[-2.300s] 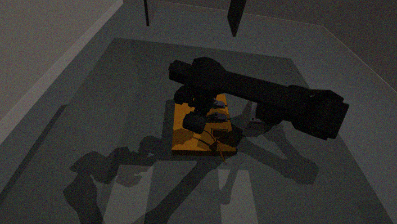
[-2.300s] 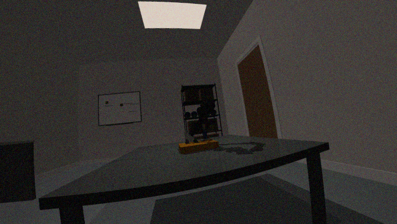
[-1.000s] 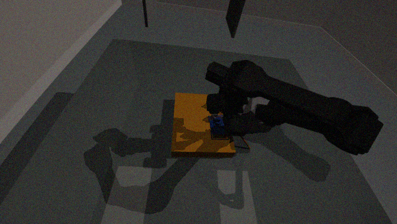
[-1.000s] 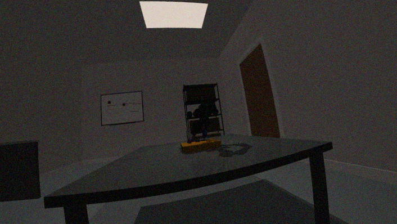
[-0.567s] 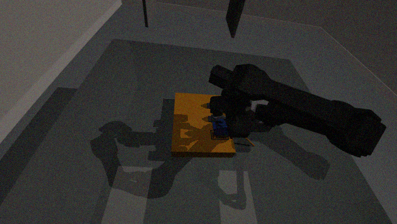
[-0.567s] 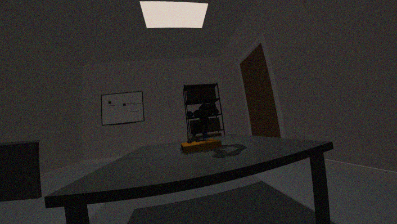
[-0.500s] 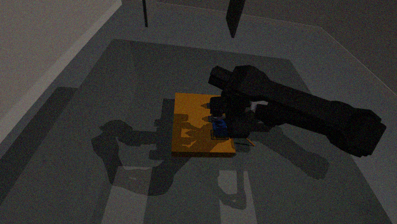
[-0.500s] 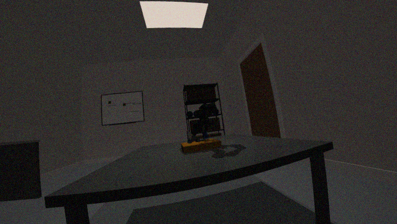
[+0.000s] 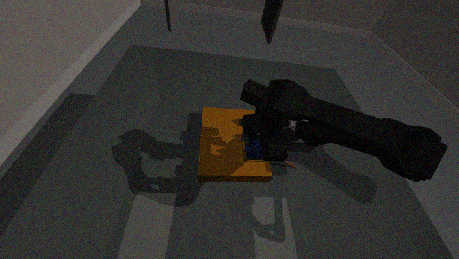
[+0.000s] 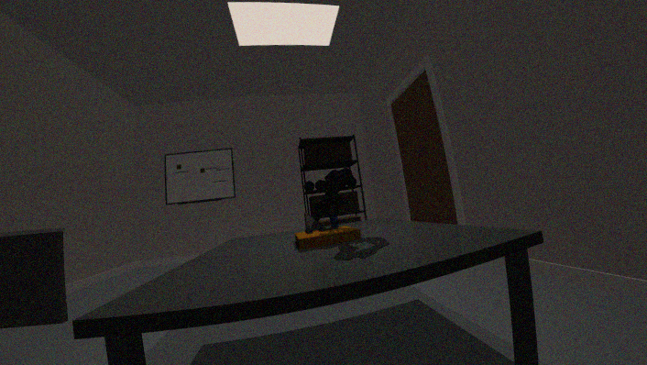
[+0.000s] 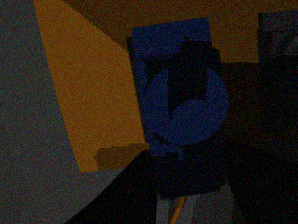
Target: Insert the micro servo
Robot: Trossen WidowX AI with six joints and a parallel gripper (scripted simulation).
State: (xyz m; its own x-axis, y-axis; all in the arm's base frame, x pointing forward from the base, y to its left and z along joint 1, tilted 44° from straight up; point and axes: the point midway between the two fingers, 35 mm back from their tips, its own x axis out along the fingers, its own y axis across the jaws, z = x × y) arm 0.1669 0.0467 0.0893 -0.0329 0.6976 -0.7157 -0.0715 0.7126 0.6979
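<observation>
The orange deck is 130 mm ahead of my gripper tip, 70 mm to the right of it and 80 mm below it.
</observation>
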